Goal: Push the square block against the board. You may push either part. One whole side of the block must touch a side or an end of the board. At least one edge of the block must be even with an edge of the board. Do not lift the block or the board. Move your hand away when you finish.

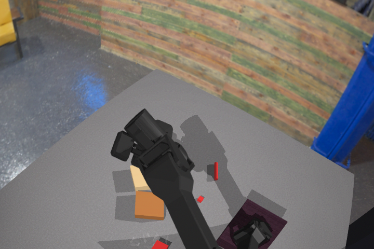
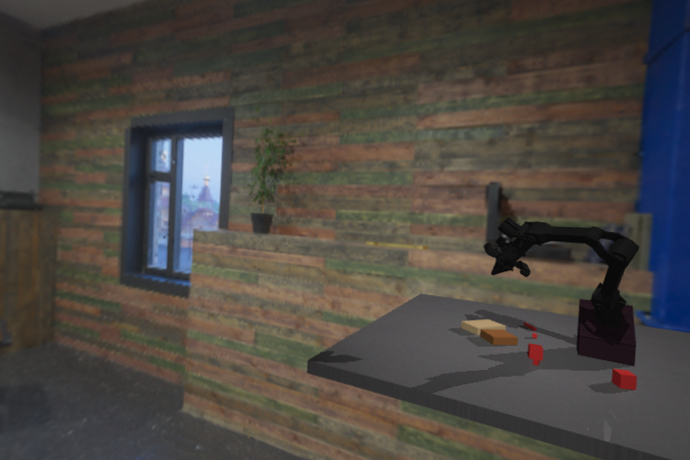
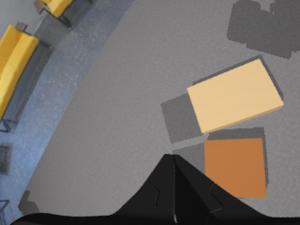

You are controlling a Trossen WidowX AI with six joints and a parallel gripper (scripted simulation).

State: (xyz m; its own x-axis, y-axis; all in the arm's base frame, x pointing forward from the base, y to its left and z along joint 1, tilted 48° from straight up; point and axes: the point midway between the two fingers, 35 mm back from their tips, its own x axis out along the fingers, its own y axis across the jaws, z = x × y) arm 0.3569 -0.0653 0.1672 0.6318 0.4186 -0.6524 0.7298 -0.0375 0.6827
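Right now my gripper tip is 240 mm above the square block, 40 mm past it and 10 mm to the left of it. From my gripper tip the other things lie so: pale tan board (240 mm below, 120 mm to the right, 30 mm ahead); then red stick (290 mm to the right, 250 mm below, 140 mm behind).
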